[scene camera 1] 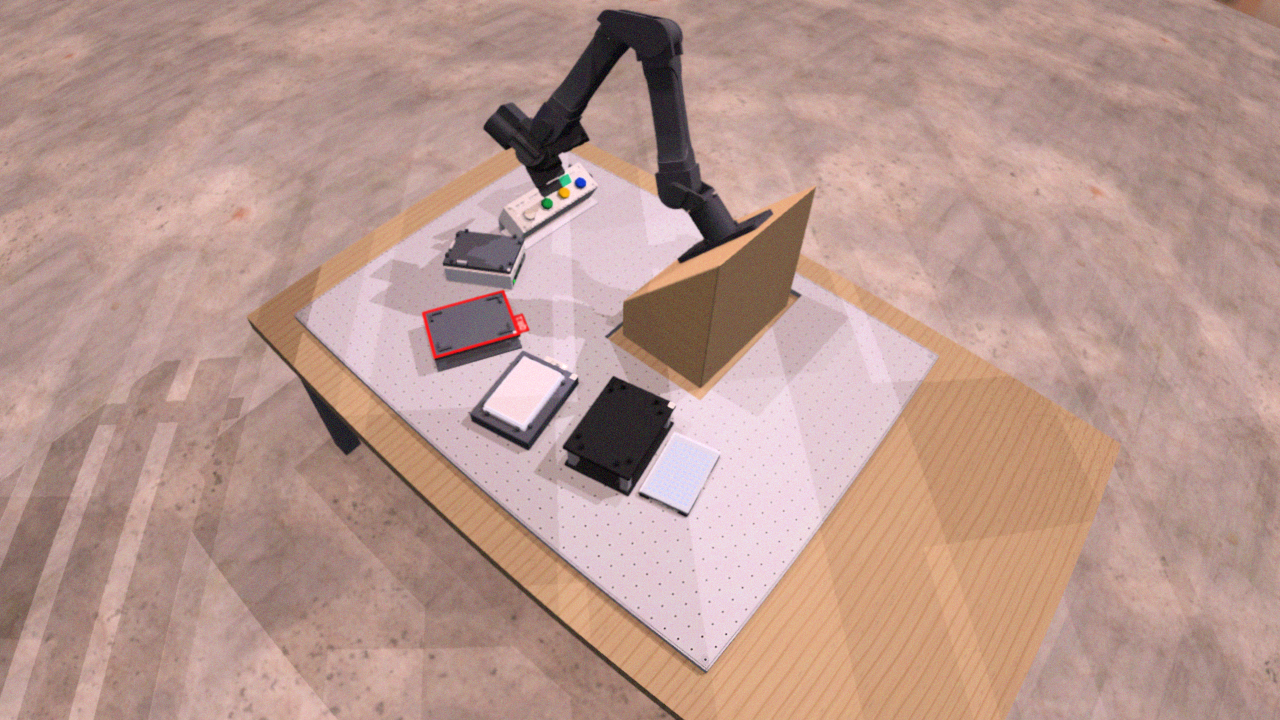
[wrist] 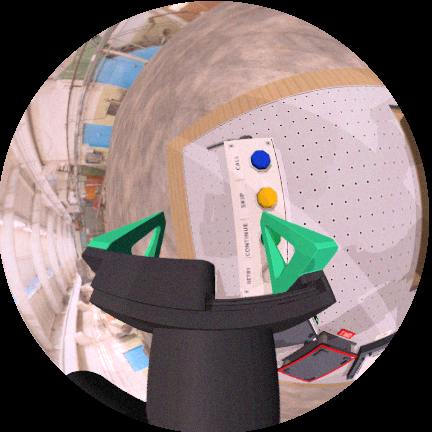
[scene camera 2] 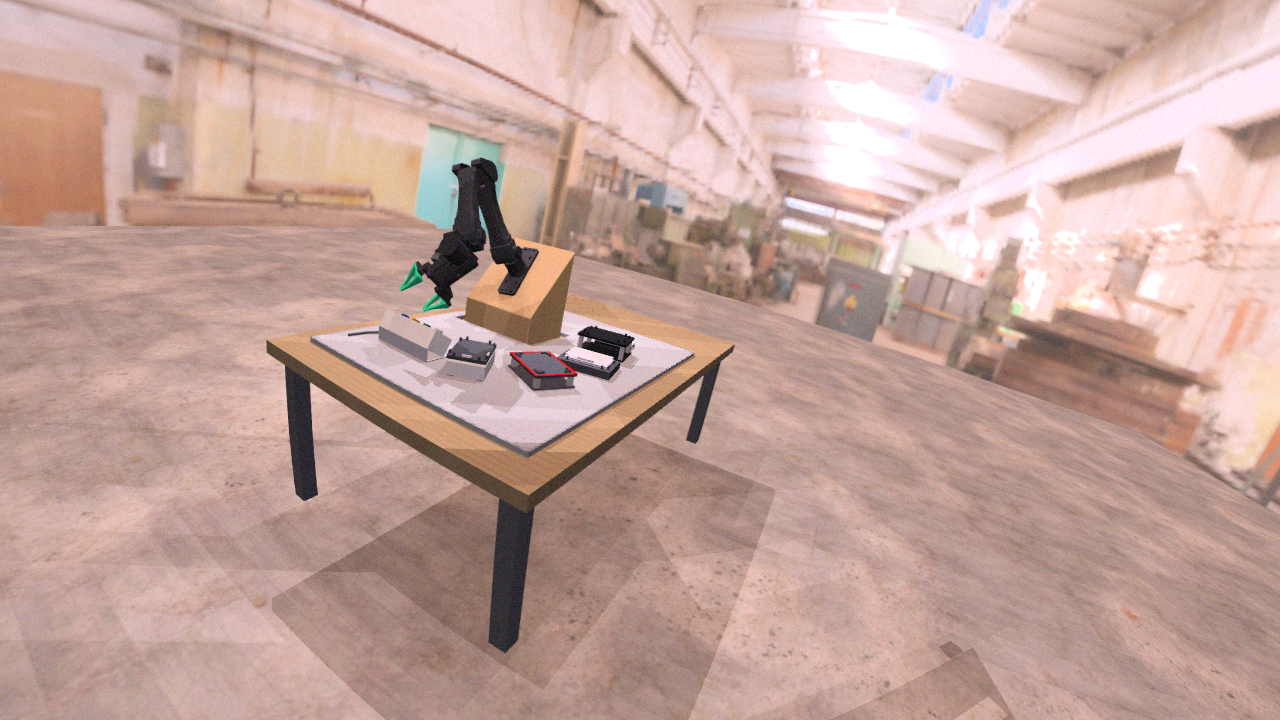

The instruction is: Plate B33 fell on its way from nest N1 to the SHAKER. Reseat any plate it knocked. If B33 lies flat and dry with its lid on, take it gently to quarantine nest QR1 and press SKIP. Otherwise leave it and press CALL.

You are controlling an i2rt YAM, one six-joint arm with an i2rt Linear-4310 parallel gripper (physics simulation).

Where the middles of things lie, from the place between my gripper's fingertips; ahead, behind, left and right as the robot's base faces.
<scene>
Right now the grey shaker [scene camera 1: 470, 276] is 22 cm ahead of my hand, 2 cm to the left of it and 10 cm below it. Also, from my hand: white lid [scene camera 1: 681, 471] (37 cm ahead, 61 cm to the left, 12 cm below).
</scene>
